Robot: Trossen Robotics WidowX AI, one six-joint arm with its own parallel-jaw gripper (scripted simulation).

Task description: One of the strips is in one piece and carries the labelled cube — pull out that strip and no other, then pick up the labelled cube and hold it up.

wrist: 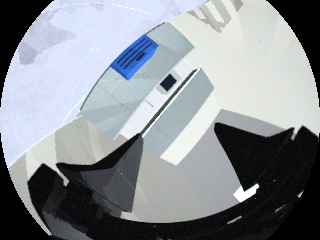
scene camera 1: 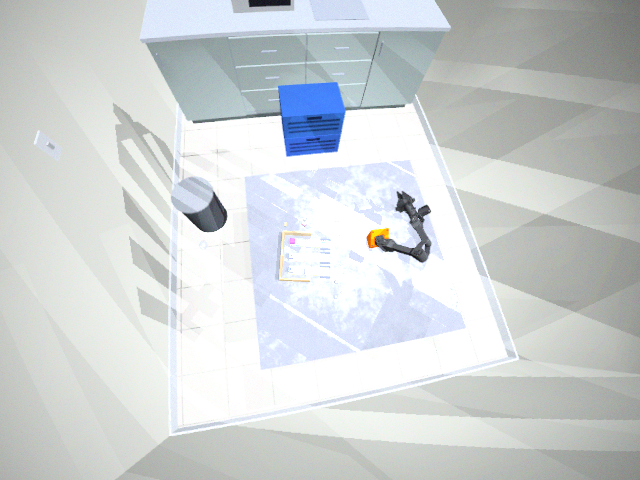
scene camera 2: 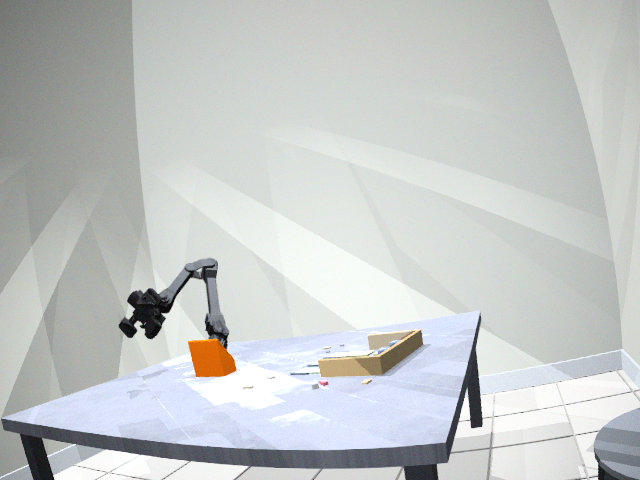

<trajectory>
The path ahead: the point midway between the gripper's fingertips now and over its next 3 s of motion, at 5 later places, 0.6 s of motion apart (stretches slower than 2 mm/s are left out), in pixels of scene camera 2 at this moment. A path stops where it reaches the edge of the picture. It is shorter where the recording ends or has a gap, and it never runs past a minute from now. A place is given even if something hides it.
The gripper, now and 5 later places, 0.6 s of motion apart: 129, 312; 161, 291; 236, 286; 295, 303; 302, 307; 318, 333
</trajectory>
